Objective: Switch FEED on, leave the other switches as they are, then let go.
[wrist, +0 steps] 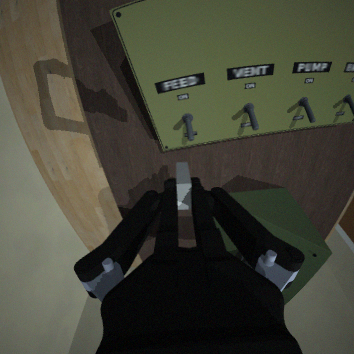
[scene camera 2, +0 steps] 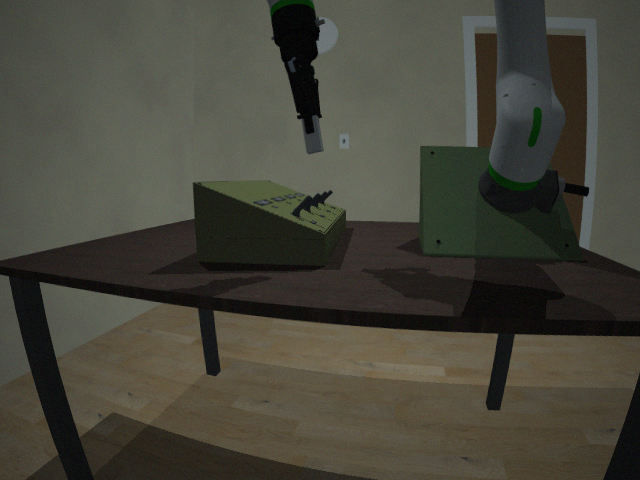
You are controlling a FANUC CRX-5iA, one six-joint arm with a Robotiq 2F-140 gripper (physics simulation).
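Where they show: gripper, fingertip midpoint: (wrist: 181, 171) (scene camera 2: 315, 152); arm's base, link origin: (scene camera 2: 508, 189).
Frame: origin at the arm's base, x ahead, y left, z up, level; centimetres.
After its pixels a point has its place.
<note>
The olive-green switch console (scene camera 2: 258, 237) @(x 47.9, y 33.8, z -8.9 cm) (wrist: 225, 30) @(x 58.6, y 20.9, z -0.4 cm) stands on the table with a sloping face. The FEED switch (wrist: 189, 127) @(x 42.9, y 25.2, z -2.8 cm) is the leftmost lever in the wrist view, below its FEED label (wrist: 180, 83) @(x 50.5, y 27.1, z -2.8 cm); it leans toward the lower edge, over its OFF mark. The VENT switch (wrist: 252, 117) @(x 45.6, y 13.8, z -2.8 cm), the PUMP switch (wrist: 307, 110) @(x 48.3, y 2.4, z -3.1 cm) and a partly cut-off switch (wrist: 349, 104) @(x 51.4, y -9.0, z -3.8 cm) lean the same way. In the scene view the black levers overlap, so I cannot tell them apart. My gripper (scene camera 2: 314, 150) @(x 39.2, y 26.3, z 7.0 cm) (wrist: 181, 171) @(x 39.2, y 26.3, z 7.0 cm) is shut and empty, raised above the levers, not touching the console.
A larger green box (scene camera 2: 448, 201) @(x 14.6, y 5.3, z -3.1 cm) (wrist: 265, 205) @(x 21.2, y 1.9, z -6.6 cm) stands on the dark table (scene camera 2: 330, 304) @(x 27.9, y 48.8, z -14.1 cm) to the right in the scene view. A grey arm link (scene camera 2: 522, 118) @(x 0.7, y 20.1, z 13.6 cm) with a dark joint hangs in front of it. A wall and a door are behind.
</note>
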